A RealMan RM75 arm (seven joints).
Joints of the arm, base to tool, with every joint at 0 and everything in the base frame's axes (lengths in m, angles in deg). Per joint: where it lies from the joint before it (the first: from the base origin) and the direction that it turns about. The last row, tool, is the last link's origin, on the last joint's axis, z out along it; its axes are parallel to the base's.
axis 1: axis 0 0 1 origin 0 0 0.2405
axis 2: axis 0 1 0 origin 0 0 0
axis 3: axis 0 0 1 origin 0 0 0.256
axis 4: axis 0 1 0 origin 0 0 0
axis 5: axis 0 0 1 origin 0 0 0.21
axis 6: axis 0 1 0 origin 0 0 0
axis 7: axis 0 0 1 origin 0 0 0.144
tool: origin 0 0 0
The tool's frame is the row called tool.
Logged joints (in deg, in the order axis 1, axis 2, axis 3, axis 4, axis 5, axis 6, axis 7), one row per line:
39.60, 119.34, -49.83, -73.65, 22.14, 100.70, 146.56
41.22, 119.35, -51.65, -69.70, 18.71, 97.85, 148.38
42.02, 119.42, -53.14, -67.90, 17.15, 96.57, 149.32
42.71, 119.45, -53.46, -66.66, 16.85, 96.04, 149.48
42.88, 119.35, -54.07, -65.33, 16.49, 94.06, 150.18
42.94, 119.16, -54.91, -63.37, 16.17, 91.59, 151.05
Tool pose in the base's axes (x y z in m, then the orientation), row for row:
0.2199, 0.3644, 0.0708, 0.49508, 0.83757, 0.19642, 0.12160
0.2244, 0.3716, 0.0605, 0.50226, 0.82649, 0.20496, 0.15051
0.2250, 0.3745, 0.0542, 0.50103, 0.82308, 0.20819, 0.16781
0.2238, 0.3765, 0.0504, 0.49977, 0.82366, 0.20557, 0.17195
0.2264, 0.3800, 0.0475, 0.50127, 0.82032, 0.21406, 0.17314
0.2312, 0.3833, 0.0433, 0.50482, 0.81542, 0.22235, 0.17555
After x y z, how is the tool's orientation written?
As a quaternion, x y z w.
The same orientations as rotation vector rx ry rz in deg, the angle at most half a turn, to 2 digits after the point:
82.81, 140.10, 32.86
82.65, 136.01, 33.73
81.66, 134.15, 33.93
81.27, 133.94, 33.43
81.46, 133.31, 34.79
81.93, 132.34, 36.09

